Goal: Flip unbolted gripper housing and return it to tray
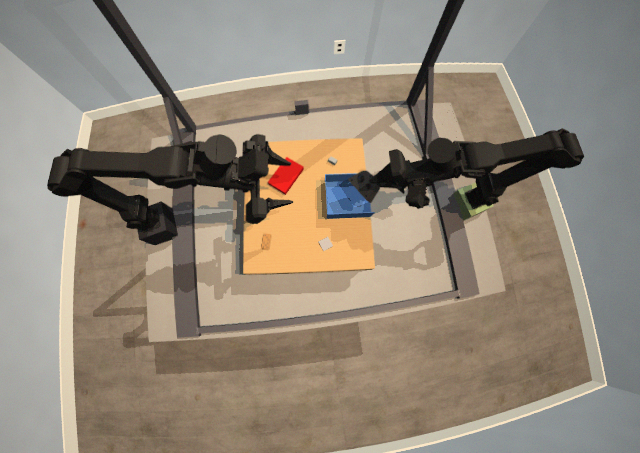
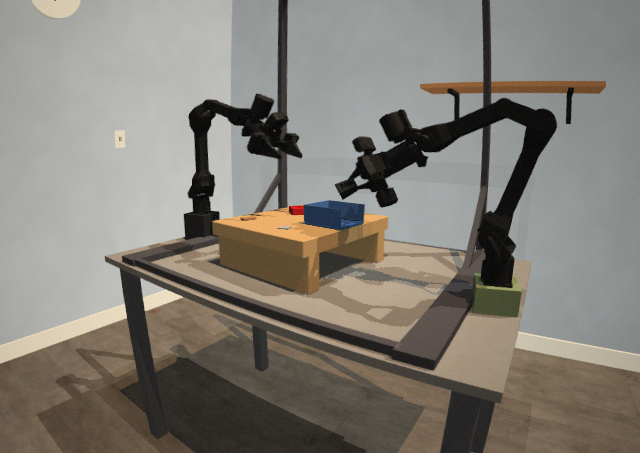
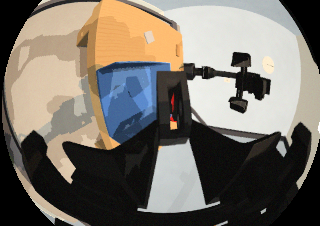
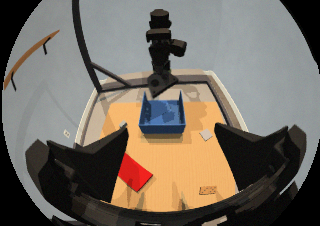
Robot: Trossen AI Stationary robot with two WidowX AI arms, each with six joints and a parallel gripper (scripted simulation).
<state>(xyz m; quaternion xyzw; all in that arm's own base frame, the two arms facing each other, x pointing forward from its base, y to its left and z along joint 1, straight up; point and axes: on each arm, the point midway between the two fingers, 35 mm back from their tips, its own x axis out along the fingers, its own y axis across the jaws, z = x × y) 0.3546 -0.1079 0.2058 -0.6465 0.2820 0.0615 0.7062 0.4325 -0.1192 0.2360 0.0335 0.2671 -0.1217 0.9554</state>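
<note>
My left gripper is now 4 cm to the left of the dark gripper housing and 3 cm above it. Also, from my left hand: orange wooden bench 20 cm to the right, 18 cm below; blue tray 11 cm to the right, 11 cm below.
</note>
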